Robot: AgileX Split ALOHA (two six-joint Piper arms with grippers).
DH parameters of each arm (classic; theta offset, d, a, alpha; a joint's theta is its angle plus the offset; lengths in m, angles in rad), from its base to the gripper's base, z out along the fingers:
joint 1: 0 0.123 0 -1.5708
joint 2: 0.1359 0 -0.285 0
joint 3: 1.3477 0 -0.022 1.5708
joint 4: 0 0.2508 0 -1.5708
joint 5: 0 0 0.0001 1.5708
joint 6: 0 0.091 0 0
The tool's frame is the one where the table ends.
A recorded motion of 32 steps. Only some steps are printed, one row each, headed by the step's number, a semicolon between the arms.
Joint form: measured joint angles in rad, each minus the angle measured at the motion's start. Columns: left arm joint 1, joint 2, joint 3, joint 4, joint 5, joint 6; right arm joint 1, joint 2, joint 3, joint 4, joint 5, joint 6.
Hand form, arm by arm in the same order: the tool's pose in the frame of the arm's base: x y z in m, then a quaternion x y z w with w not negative. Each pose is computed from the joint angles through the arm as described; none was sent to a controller.
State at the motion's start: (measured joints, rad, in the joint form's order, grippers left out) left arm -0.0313 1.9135 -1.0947 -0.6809 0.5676 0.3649; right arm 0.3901 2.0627 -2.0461 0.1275 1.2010 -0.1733
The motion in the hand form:
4: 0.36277 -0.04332 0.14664 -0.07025 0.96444 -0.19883 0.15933; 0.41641 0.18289 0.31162 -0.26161 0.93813 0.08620 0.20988
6: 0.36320 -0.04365 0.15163 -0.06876 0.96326 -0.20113 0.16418; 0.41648 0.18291 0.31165 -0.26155 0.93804 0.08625 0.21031
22: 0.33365 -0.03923 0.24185 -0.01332 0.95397 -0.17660 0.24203; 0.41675 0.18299 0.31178 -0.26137 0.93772 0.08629 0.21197
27: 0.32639 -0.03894 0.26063 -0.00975 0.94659 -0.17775 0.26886; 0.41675 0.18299 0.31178 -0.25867 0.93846 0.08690 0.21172
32: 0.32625 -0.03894 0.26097 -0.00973 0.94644 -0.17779 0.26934; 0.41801 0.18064 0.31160 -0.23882 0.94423 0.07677 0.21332
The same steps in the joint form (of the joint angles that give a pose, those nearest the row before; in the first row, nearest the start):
4: 0.0000 -0.0024 -0.0012 -0.0155 0.0104 0.0000; 0.0000 0.0000 0.0000 0.0000 0.0000 0.0000
6: 0.0000 -0.0130 -0.0062 -0.0163 0.0163 -0.0009; 0.0000 0.0000 0.0000 0.0000 -0.0009 0.0000
22: 0.0000 -0.2849 -0.0101 0.1534 0.1104 -0.0854; 0.0000 0.0000 0.0000 -0.0002 -0.0043 0.0000
27: 0.0000 -0.3417 -0.0100 0.1543 0.1100 -0.0885; 0.0000 0.0000 0.0000 -0.0002 -0.0043 0.0058
32: 0.0000 -0.3427 -0.0100 0.1543 0.1100 -0.0886; 0.0000 0.0000 0.0000 -0.0315 -0.0073 0.0529

